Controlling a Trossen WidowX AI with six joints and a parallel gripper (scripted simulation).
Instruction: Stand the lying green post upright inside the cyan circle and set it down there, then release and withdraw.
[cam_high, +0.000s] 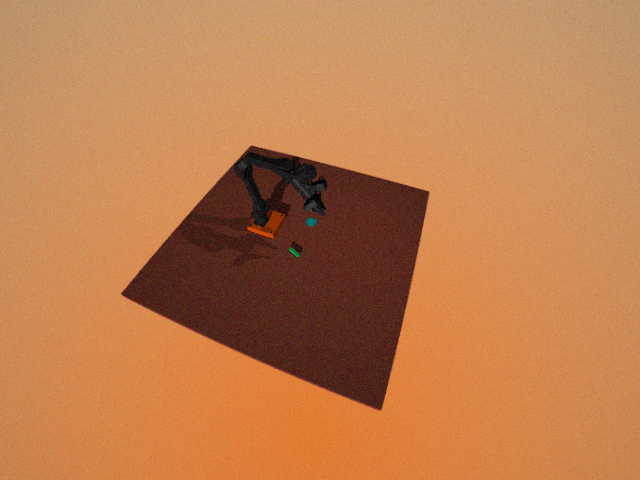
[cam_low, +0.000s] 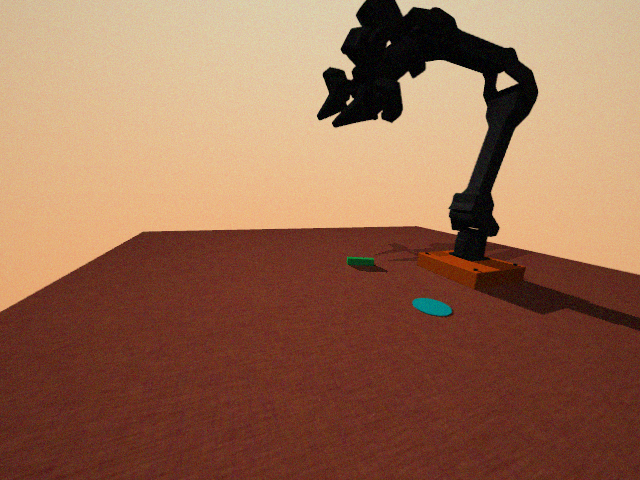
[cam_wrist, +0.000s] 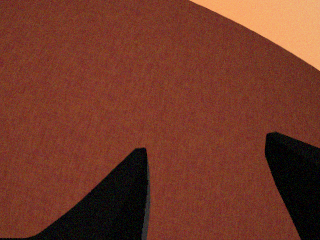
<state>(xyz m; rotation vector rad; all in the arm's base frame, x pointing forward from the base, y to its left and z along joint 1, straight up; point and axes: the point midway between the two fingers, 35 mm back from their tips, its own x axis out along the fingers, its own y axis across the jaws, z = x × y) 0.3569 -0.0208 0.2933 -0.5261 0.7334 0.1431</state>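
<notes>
Now: gripper tip 130 mm past the green post, 70 mm to the left of it and 300 mm above it. From my gripper tip the other things lie so: cyan circle 150 mm behind, 160 mm to the left, 300 mm below.
</notes>
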